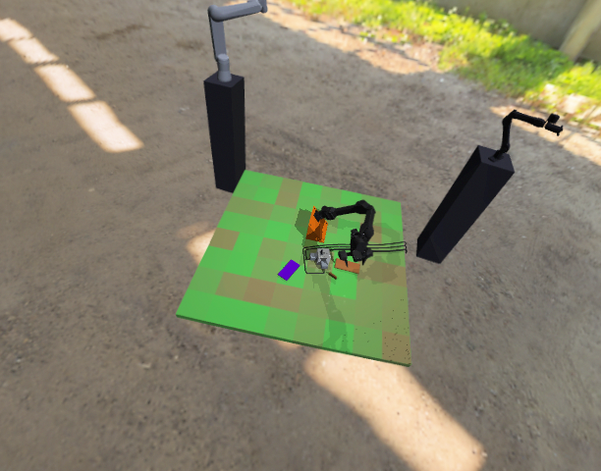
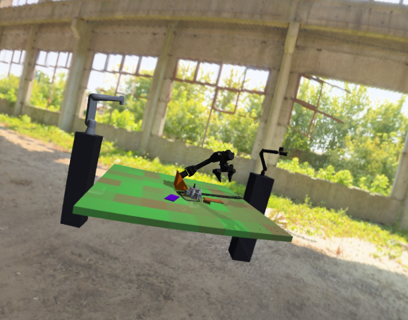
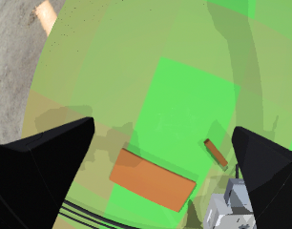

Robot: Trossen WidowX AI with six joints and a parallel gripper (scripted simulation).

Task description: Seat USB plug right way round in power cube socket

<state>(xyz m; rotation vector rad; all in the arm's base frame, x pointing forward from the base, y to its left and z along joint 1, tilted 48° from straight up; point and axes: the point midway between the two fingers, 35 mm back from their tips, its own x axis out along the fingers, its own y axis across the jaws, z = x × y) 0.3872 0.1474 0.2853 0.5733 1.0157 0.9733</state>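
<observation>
Right now the black USB plug is 100 mm behind my gripper tip, 210 mm to the right of it and 100 mm below it. The rest, counted from my gripper tip: orange-brown flat block (130 mm behind, 20 mm to the right, 190 mm below); brown stick (20 mm behind, 100 mm to the right, 190 mm below); metal USB socket (110 mm behind, 210 mm to the right, 130 mm below).
</observation>
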